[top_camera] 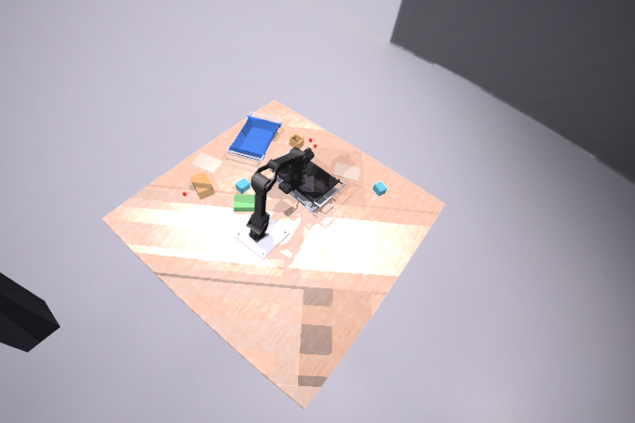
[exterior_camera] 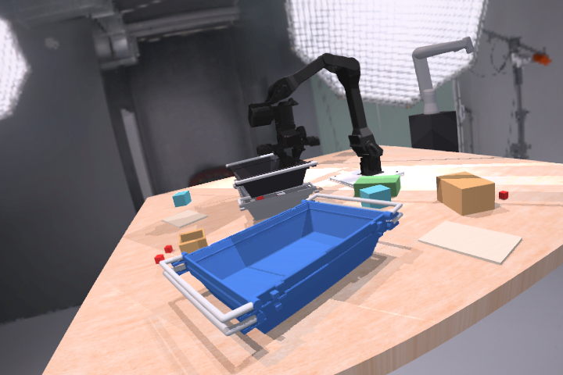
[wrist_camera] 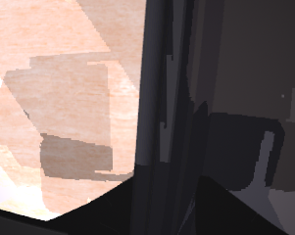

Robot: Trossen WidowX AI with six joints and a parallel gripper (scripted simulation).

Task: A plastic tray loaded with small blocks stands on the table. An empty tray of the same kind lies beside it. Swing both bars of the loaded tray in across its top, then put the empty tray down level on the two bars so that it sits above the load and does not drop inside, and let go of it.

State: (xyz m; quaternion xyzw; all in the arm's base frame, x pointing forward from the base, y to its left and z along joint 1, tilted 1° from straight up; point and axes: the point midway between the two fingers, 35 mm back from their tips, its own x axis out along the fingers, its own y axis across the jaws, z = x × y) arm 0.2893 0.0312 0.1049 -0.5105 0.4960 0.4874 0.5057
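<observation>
Right now my gripper tip is 8 cm short of the black tray and 3 cm below it. The rest, counted from my gripper tip: small box (30 cm ahead, 27 cm to the left, 7 cm below); then red block (10 cm ahead, 7 cm to the right, 7 cm below); then green block (21 cm behind, 14 cm to the left, 6 cm below).
</observation>
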